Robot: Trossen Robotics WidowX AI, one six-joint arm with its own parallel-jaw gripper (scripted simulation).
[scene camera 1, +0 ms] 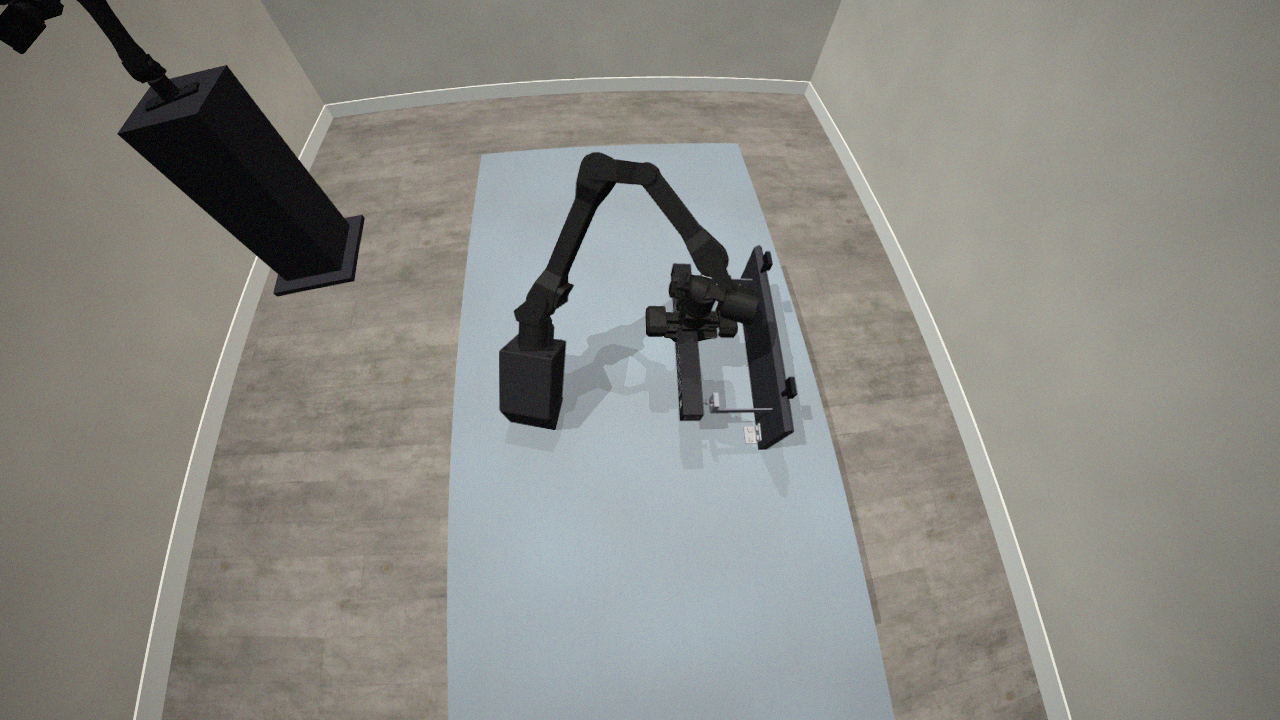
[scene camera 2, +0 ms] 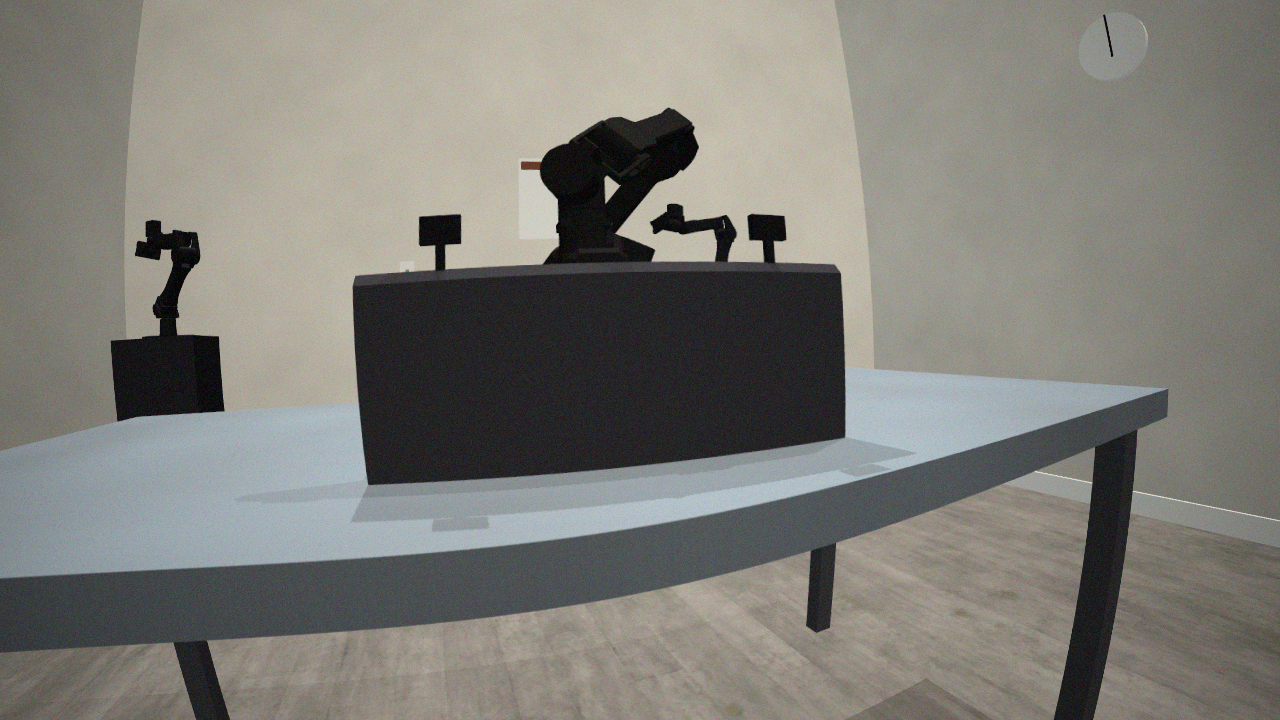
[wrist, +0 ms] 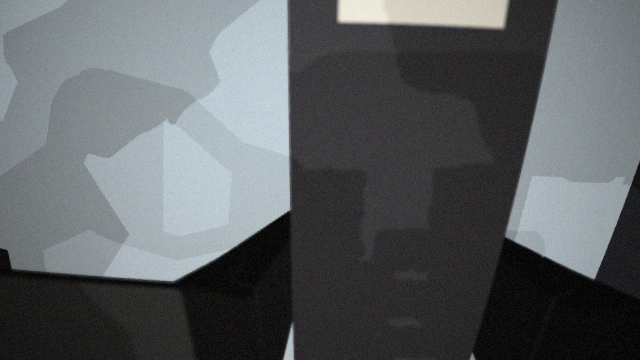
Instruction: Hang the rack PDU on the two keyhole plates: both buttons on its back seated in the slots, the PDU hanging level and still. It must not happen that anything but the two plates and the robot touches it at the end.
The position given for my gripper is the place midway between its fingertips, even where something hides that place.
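Observation:
The rack PDU (scene camera 1: 690, 396) is visible in the wrist view too (wrist: 407, 133); scene camera 2 does not show the rack PDU, which is hidden by a dark panel. My gripper (scene camera 1: 684, 340) likewise appears in the wrist view (wrist: 373, 223).

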